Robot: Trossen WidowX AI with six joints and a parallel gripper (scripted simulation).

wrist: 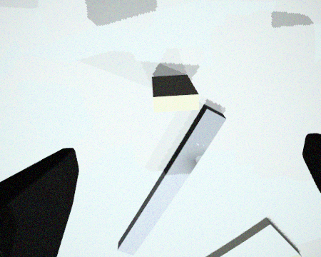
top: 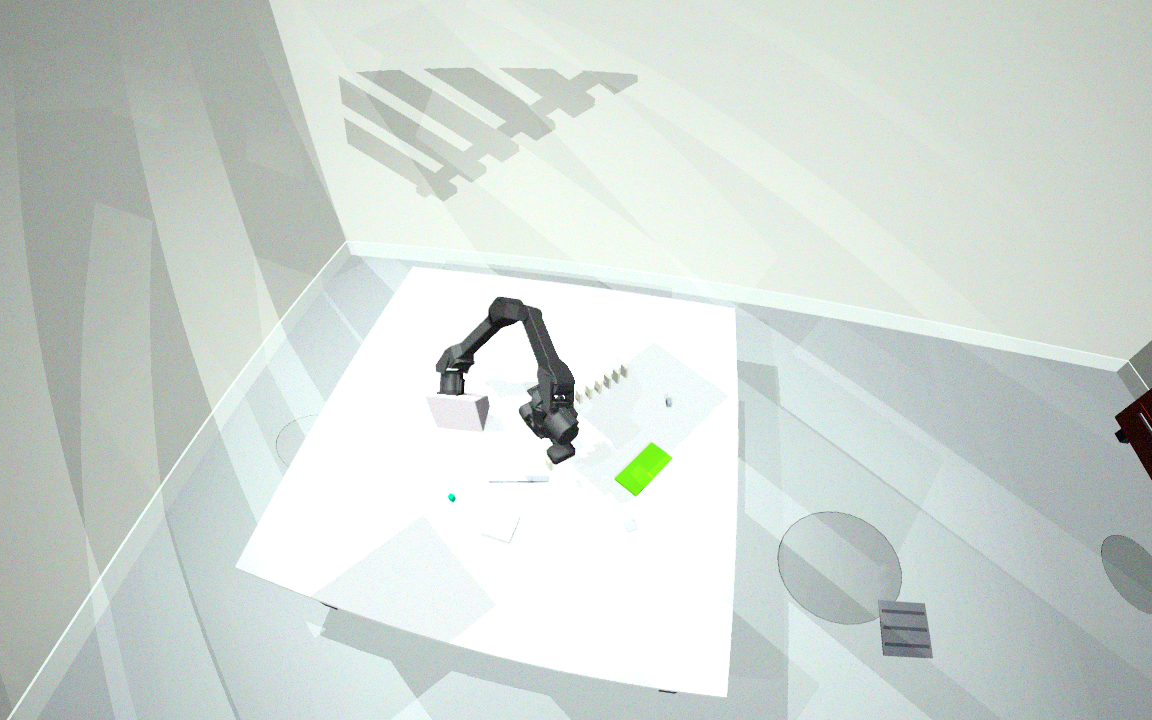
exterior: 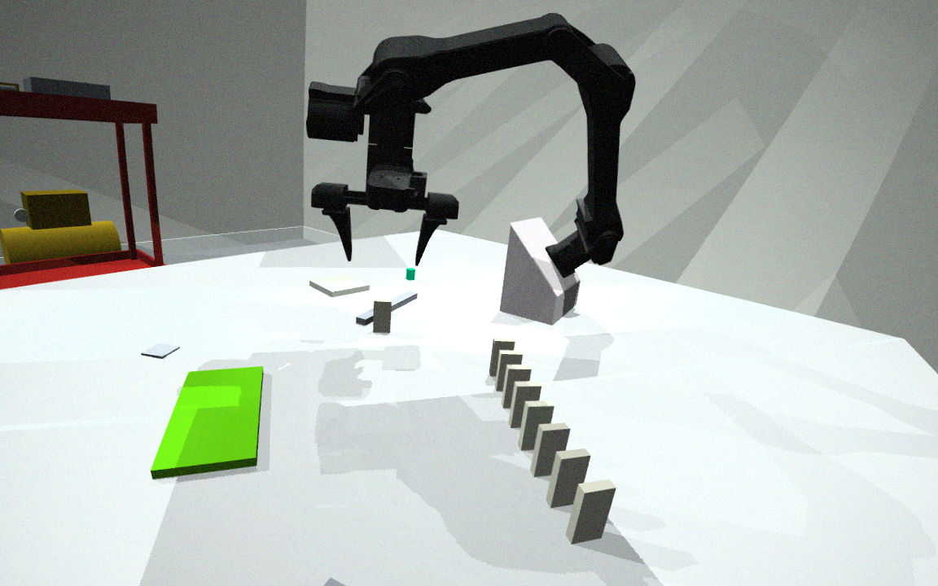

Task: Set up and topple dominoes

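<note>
The grey bar is 8 cm behind my gripper tip, 5 cm to the right of it and 10 cm below it. The rest, counted from my gripper tip: green slab 26 cm ahead, 3 cm to the left, 10 cm below; flat cream tile 10 cm behind, 19 cm to the right, 10 cm below; teal cube 24 cm behind, 14 cm to the right, 9 cm below.
</note>
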